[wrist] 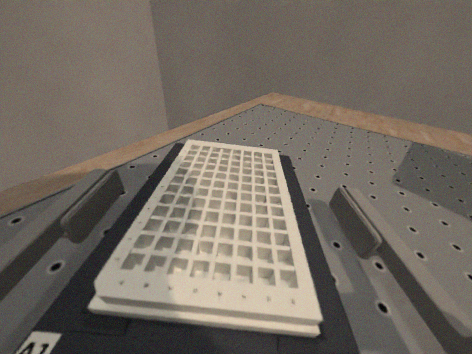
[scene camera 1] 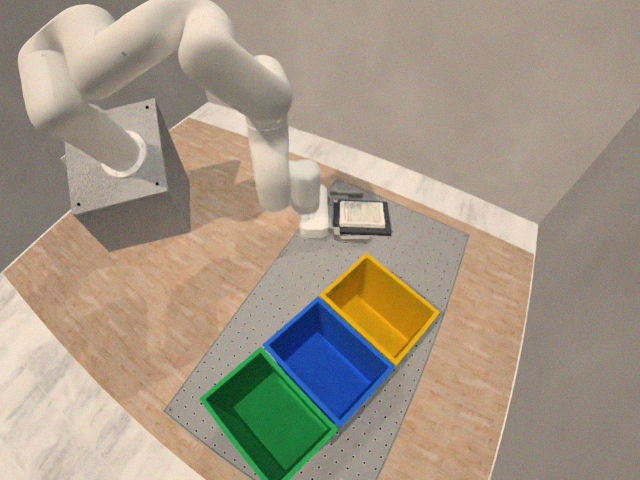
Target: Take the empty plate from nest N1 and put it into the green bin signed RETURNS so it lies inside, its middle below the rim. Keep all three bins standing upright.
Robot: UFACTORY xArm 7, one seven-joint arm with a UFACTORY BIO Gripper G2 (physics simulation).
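Where they show: end effector, tool point: (wrist: pixel 229 210) (scene camera 1: pixel 358 215); arm's base, origin of the base link: (scene camera 1: pixel 124 154).
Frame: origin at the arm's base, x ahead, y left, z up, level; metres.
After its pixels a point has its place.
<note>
A white plate with a grid of square wells (scene camera 1: pixel 362 214) @(x 0.537, y 0.328, z -0.205 m) (wrist: pixel 220 215) @(x 0.515, y 0.322, z -0.206 m) lies flat in the black nest (scene camera 1: pixel 388 228) @(x 0.618, y 0.337, z -0.219 m) (wrist: pixel 317 240) @(x 0.547, y 0.273, z -0.219 m) at the back of the grey perforated board. My gripper (wrist: pixel 225 220) @(x 0.526, y 0.324, z -0.213 m) is open and empty, with one finger on each side of the plate, both apart from it; in the scene view its white body is beside the nest's left edge. The green bin (scene camera 1: pixel 279 413) @(x 0.656, y -0.208, z -0.229 m) stands upright at the front end of the row. No RETURNS sign can be made out.
A blue bin (scene camera 1: pixel 333 366) @(x 0.693, y -0.061, z -0.229 m) stands upright beside the green bin, and a yellow bin (scene camera 1: pixel 385 315) @(x 0.731, y 0.099, z -0.208 m) stands upright beyond it, nearer the nest. All three stand on the grey perforated board (scene camera 1: pixel 279 279) @(x 0.462, y 0.043, z -0.231 m). A grey wall rises behind the table. The arm's grey pedestal (scene camera 1: pixel 144 222) @(x 0.076, y -0.069, z -0.157 m) is at the left.
</note>
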